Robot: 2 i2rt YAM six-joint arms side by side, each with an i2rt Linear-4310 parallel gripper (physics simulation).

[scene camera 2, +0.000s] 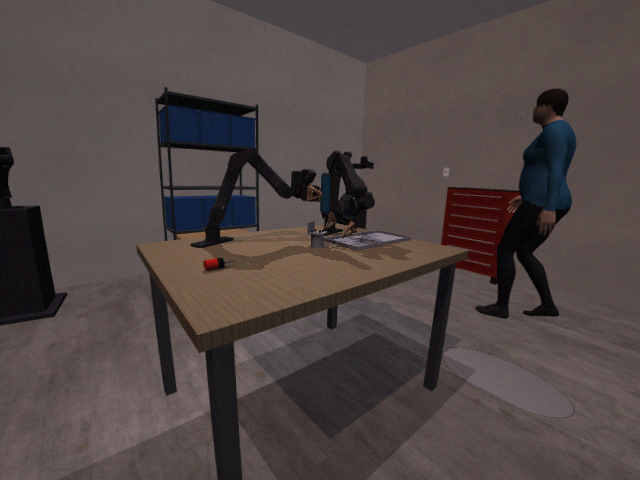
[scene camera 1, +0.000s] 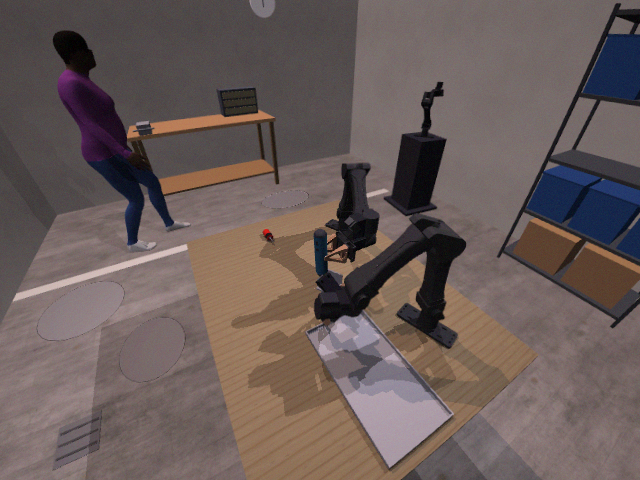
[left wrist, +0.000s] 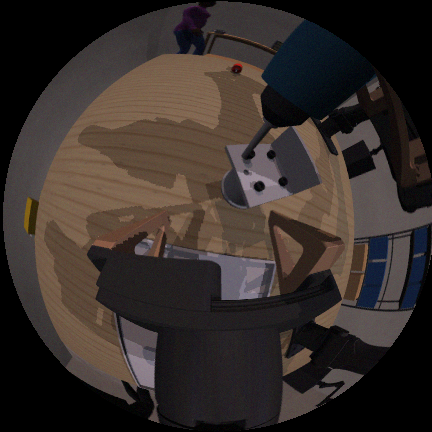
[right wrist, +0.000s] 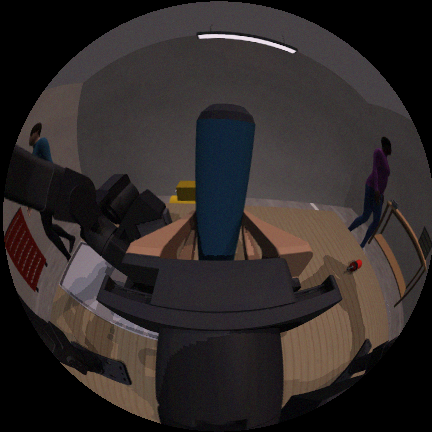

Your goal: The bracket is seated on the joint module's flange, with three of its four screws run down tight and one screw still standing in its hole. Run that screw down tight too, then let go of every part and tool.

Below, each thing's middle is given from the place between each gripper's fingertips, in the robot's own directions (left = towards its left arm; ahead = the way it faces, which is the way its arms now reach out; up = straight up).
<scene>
Now: the blue screwdriver (right wrist: 224, 135) 3 cm below my right hand. The rest, counted from my right hand: grey bracket (left wrist: 292, 159): 15 cm below, 4 cm behind, 1 cm to the right.
The grey bracket is 30 mm behind my left hand, 70 mm to the right of it and 20 mm above it. Round my left hand: blue screwdriver: 60 mm to the right, 140 mm above.
</scene>
